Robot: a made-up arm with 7 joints. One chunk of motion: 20 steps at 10 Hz.
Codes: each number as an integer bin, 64 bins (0 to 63) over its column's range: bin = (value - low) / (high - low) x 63, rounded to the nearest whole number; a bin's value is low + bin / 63 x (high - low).
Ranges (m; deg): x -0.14..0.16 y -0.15..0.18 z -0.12..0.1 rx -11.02..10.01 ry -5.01..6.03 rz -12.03..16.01
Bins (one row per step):
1: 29 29 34 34 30 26
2: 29 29 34 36 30 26
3: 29 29 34 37 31 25
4: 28 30 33 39 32 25
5: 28 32 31 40 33 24
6: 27 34 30 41 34 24
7: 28 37 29 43 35 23
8: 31 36 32 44 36 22
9: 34 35 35 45 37 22
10: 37 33 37 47 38 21
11: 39 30 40 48 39 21
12: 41 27 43 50 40 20
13: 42 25 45 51 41 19
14: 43 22 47 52 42 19
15: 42 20 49 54 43 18
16: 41 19 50 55 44 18
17: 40 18 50 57 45 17
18: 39 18 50 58 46 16
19: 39 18 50 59 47 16
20: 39 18 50 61 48 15
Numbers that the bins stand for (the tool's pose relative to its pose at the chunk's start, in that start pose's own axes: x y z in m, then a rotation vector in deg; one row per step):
1: -0.0019 0.0019 -0.0013 0.33 0.25 -0.46
2: -0.0019 0.0019 -0.0013 1.00 0.25 -0.46
3: -0.0019 0.0019 -0.0013 1.33 0.42 -0.90
4: -0.0067 0.0071 -0.0048 2.00 0.60 -0.90
5: -0.0067 0.0176 -0.0117 2.33 0.77 -1.35
6: -0.0114 0.0281 -0.0152 2.67 0.95 -1.35
7: -0.0067 0.0438 -0.0187 3.33 1.12 -1.79
8: 0.0076 0.0386 -0.0083 3.67 1.30 -2.24
9: 0.0219 0.0333 0.0022 4.00 1.47 -2.24
10: 0.0362 0.0229 0.0092 4.67 1.65 -2.68
11: 0.0457 0.0071 0.0197 5.00 1.82 -2.68
12: 0.0552 -0.0086 0.0302 5.67 2.00 -3.13
13: 0.0600 -0.0190 0.0371 6.00 2.17 -3.57
14: 0.0648 -0.0348 0.0441 6.34 2.35 -3.57
15: 0.0600 -0.0452 0.0511 7.01 2.53 -4.02
16: 0.0552 -0.0505 0.0546 7.34 2.70 -4.02
17: 0.0505 -0.0557 0.0546 8.01 2.88 -4.46
18: 0.0457 -0.0557 0.0546 8.34 3.05 -4.91
19: 0.0457 -0.0557 0.0546 8.67 3.23 -4.91
20: 0.0457 -0.0557 0.0546 9.34 3.40 -5.35

